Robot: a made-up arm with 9 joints.
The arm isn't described. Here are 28 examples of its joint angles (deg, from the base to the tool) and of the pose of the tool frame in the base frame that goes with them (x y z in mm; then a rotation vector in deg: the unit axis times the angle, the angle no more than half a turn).
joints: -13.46 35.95 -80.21 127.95 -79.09 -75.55 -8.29 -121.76 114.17
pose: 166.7 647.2 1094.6 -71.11 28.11 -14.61
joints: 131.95 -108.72 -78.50 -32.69 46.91 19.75 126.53 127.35 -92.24
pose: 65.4 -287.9 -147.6 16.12 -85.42 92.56
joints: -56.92 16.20 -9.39 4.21 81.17 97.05 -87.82 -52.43 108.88
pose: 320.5 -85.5 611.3 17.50 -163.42 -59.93
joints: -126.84 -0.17 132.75 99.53 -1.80 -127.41 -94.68 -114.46 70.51
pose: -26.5 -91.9 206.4 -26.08 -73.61 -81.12
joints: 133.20 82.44 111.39 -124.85 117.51 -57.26 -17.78 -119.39 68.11
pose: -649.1 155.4 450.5 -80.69 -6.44 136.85
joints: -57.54 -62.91 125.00 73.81 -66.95 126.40 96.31 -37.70 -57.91
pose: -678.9 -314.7 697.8 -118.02 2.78 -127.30
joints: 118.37 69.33 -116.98 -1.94 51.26 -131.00 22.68 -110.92 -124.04
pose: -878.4 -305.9 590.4 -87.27 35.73 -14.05
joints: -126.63 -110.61 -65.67 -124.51 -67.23 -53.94 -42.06 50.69 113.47
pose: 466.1 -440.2 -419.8 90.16 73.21 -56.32
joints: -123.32 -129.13 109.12 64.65 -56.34 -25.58 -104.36 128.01 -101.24
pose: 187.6 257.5 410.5 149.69 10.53 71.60
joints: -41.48 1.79 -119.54 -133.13 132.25 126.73 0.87 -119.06 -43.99
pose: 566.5 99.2 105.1 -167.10 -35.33 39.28
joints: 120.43 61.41 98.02 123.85 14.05 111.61 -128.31 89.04 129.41
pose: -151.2 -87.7 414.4 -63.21 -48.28 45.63
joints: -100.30 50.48 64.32 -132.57 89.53 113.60 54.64 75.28 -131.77
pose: 812.5 145.1 537.8 -159.97 55.99 55.33
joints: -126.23 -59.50 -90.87 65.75 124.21 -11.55 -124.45 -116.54 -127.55
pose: 765.8 267.6 390.4 164.87 -54.52 24.25
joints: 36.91 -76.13 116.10 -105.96 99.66 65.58 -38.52 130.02 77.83
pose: -571.2 113.6 410.8 53.47 -96.07 39.62
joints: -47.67 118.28 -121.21 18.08 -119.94 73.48 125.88 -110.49 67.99
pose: 1172.3 -575.8 339.7 -69.11 25.01 -107.58
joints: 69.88 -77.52 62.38 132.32 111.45 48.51 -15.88 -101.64 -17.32
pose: -71.6 141.2 384.5 -48.01 14.31 8.34
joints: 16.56 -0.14 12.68 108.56 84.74 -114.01 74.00 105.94 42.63
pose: -349.2 -134.7 400.6 117.96 -77.06 -24.67
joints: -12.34 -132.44 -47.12 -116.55 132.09 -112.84 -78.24 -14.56 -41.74
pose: 70.4 492.7 365.2 -102.93 -26.45 25.88
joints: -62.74 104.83 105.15 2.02 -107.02 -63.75 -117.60 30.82 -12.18
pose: 57.2 -171.8 -291.6 -16.72 -33.25 162.90
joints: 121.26 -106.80 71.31 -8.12 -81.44 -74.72 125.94 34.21 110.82
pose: -242.6 25.8 801.2 -46.98 -80.49 -146.41
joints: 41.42 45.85 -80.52 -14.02 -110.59 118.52 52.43 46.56 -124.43
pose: 179.8 180.4 1341.9 -105.07 22.43 49.87
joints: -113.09 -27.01 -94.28 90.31 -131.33 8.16 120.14 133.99 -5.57
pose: 501.2 -151.3 324.2 -57.38 -42.93 133.45
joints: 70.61 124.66 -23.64 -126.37 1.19 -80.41 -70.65 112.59 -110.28
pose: -311.2 864.1 128.6 -126.03 -105.44 33.25
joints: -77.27 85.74 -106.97 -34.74 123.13 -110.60 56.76 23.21 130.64
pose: 718.9 138.0 -160.3 -120.24 79.00 14.30
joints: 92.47 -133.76 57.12 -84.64 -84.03 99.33 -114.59 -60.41 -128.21
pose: -796.4 -710.5 40.6 70.81 -120.17 -49.98
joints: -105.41 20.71 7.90 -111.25 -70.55 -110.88 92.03 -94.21 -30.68
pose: 804.0 -960.3 641.7 -15.17 58.84 163.93
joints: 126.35 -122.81 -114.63 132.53 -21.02 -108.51 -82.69 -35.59 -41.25
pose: -165.7 29.7 87.9 -118.66 90.67 -80.56
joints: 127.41 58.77 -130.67 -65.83 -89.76 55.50 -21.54 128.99 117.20
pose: 58.6 95.3 383.6 -3.10 124.81 -12.02
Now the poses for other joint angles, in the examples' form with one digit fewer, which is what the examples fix.
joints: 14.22 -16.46 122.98 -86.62 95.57 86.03 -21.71 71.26 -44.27
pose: -100 540 708 160.7 -59.8 6.1
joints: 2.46 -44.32 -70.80 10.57 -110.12 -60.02 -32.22 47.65 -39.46
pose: -618 380 153 -22.8 78.3 118.1
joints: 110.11 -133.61 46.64 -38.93 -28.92 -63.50 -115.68 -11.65 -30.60
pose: -17 -595 168 -92.2 -28.9 49.7
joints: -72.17 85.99 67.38 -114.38 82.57 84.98 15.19 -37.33 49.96
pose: 928 -183 591 -49.4 30.2 -126.4
